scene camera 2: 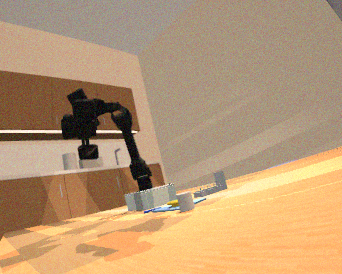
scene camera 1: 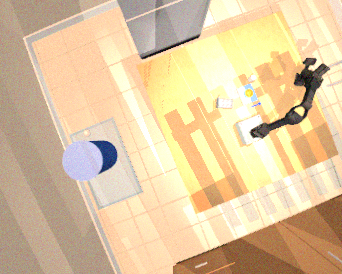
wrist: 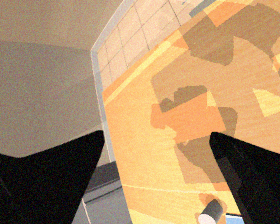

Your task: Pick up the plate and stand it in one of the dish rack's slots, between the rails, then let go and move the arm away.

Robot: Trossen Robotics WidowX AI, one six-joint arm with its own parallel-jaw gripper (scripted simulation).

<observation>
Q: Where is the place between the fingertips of my gripper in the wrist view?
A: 157, 137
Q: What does my gripper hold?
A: Nothing.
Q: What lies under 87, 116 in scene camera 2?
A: My gripper.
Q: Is my gripper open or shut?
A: Open.
</observation>
